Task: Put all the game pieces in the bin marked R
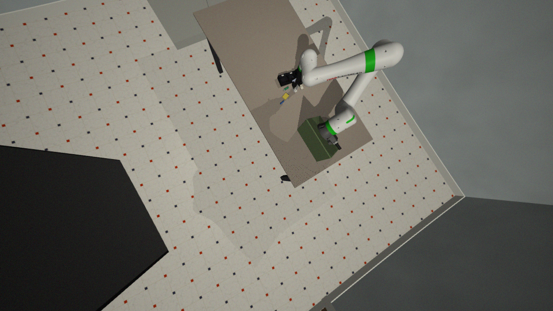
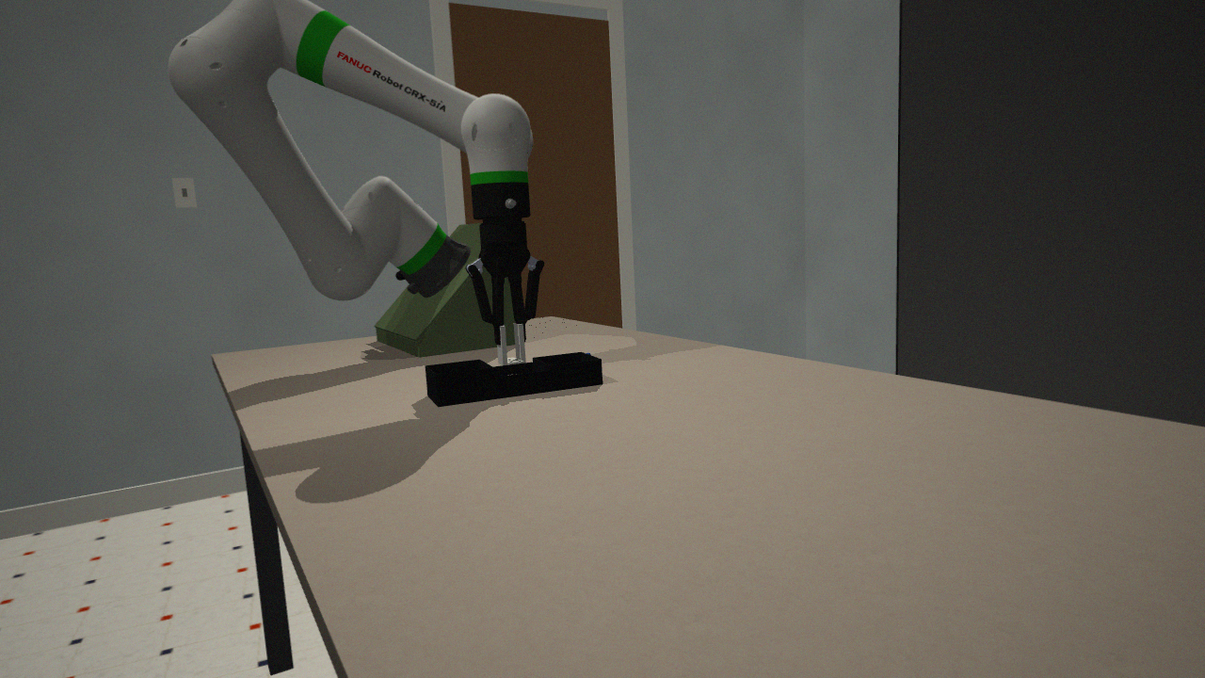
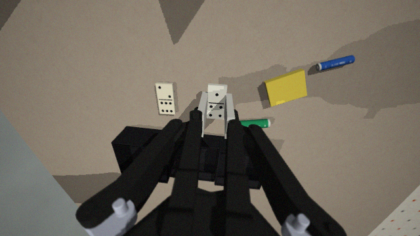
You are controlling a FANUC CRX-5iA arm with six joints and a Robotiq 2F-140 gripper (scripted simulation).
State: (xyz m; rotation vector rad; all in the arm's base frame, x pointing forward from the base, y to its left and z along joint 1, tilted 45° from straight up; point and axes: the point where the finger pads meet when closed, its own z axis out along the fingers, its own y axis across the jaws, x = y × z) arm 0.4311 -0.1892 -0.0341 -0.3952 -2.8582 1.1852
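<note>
The bin R lies 10 cm ahead of my hand, 6 cm to the right of it and 3 cm below it. Round my hand: green battery 5 cm to the left, 5 cm below, 5 cm ahead; then black die 10 cm ahead, 6 cm to the right, 4 cm below; then yellow block 10 cm to the left, 5 cm below.
</note>
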